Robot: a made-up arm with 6 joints. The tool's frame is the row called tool.
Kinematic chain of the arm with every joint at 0, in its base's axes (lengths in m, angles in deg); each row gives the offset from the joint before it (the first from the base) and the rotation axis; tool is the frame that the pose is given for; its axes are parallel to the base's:
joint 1: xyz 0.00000 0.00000 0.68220 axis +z
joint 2: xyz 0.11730 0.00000 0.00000 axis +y
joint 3: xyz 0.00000 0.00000 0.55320 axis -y
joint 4: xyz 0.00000 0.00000 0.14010 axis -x
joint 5: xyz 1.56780 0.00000 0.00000 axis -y
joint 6: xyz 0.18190 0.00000 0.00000 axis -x
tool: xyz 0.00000 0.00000 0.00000
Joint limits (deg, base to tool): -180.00..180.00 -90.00..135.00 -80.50..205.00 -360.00..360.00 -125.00..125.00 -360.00..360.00
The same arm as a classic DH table. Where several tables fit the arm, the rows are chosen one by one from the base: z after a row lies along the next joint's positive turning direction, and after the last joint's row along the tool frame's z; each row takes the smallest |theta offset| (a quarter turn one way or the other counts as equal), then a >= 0, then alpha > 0; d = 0 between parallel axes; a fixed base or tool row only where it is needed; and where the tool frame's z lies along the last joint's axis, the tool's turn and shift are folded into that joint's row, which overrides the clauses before.
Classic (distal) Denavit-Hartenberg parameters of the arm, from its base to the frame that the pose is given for. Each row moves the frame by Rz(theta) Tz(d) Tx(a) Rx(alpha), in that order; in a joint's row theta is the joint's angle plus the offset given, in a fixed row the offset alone. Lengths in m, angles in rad.
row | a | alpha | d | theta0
joint 1 | 0.1173 | -1.5708 | 0.6822 | 0
joint 2 | 0.5532 | 3.1416 | 0 | -1.5708
joint 3 | 0.1401 | -1.5708 | 0 | 0
joint 4 | 0 | 1.5708 | -1.5678 | 0
joint 5 | 0 | -1.5708 | 0 | 0
joint 6 | 0 | 1.5708 | -0.1819 | 1.5708
tool (fixed) | 0 | 0 | 0 | -1.5708
Joint limits (rad, base to tool): -3.1416..3.1416 -1.5708..2.3562 -1.405..3.5779 -6.2832..6.2832 -2.1817..2.1817 -6.2832..6.2832

